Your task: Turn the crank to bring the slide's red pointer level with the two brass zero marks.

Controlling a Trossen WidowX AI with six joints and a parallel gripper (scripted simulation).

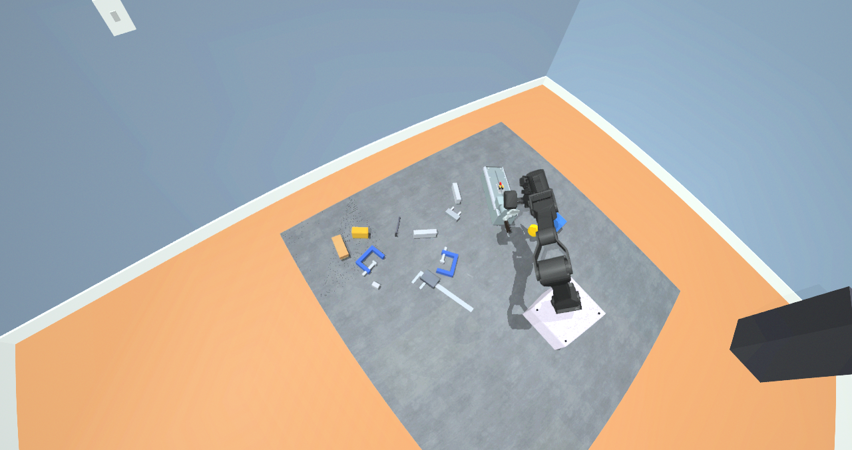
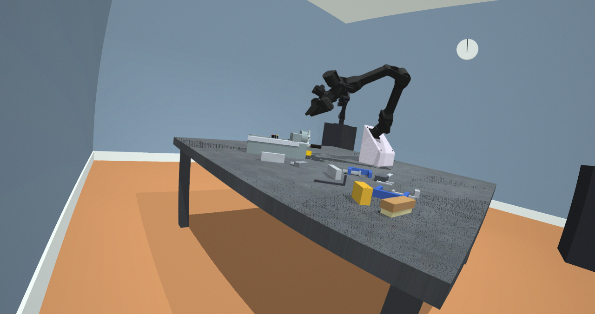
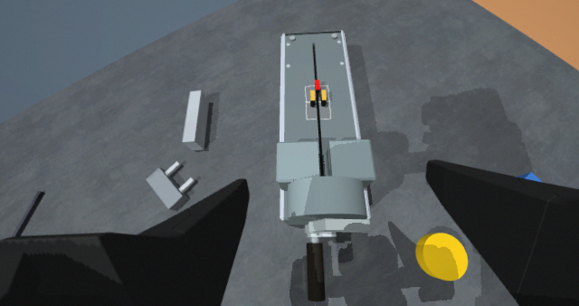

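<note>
The dark handle is 4 cm behind my gripper tip, 4 cm to the left of it and 13 cm below it. Round my gripper tip: red pointer 12 cm ahead, 8 cm to the right, 11 cm below; then yellow round piece 12 cm behind, 9 cm to the right, 19 cm below; then pronged grey block 15 cm ahead, 15 cm to the left, 19 cm below.
</note>
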